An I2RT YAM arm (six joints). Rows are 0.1 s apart.
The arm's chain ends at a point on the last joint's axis. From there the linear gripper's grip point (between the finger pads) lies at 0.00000 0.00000 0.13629 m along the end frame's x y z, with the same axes.
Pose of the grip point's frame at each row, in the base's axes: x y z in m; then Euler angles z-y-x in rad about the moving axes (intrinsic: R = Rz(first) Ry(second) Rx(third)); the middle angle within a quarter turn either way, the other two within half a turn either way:
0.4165 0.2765 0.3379 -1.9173 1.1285 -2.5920
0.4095 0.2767 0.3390 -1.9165 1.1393 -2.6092
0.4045 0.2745 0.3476 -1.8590 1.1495 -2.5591
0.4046 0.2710 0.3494 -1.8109 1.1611 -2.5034
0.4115 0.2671 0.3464 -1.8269 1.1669 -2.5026
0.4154 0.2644 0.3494 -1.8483 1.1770 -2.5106
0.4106 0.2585 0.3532 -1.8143 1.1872 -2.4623
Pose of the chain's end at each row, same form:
0.3139 0.2019 0.3876 -1.9173 1.1285 -2.5920
0.3083 0.1998 0.3881 -1.9165 1.1393 -2.6092
0.3031 0.1962 0.3941 -1.8590 1.1495 -2.5591
0.3019 0.1928 0.3930 -1.8109 1.1611 -2.5034
0.3074 0.1904 0.3894 -1.8269 1.1669 -2.5026
0.3102 0.1887 0.3916 -1.8483 1.1770 -2.5106
0.3038 0.1837 0.3929 -1.8143 1.1872 -2.4623

